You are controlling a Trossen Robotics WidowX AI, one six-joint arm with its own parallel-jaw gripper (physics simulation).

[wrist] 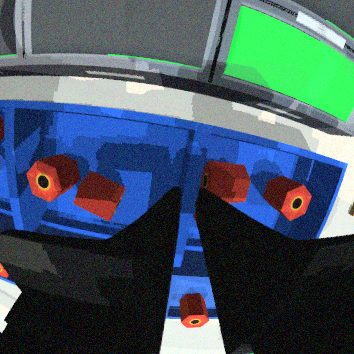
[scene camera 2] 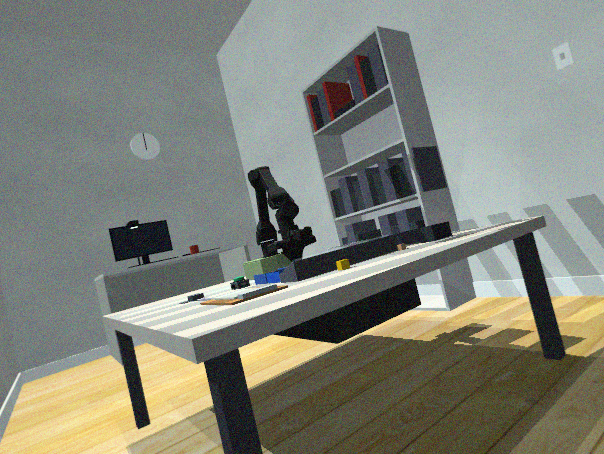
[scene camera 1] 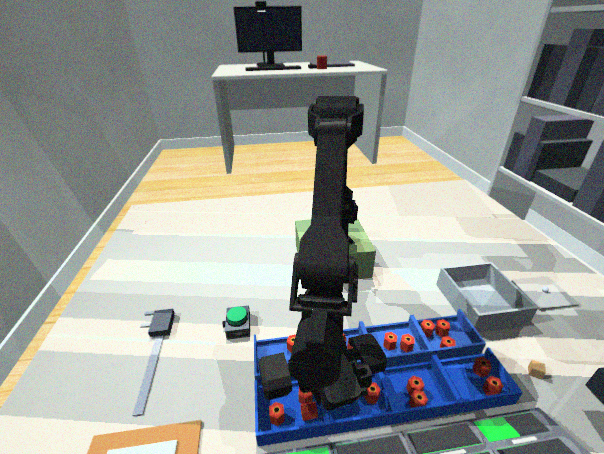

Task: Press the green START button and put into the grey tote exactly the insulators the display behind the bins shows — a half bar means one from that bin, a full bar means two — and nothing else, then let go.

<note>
In view: my gripper (scene camera 1: 322,401), a grey caliper (scene camera 1: 161,323), a grey tote (scene camera 1: 490,301) and a wooden board (scene camera 1: 187,430).
My gripper shows as well in the wrist view (wrist: 187,194) and in scene camera 2 (scene camera 2: 299,267).
</note>
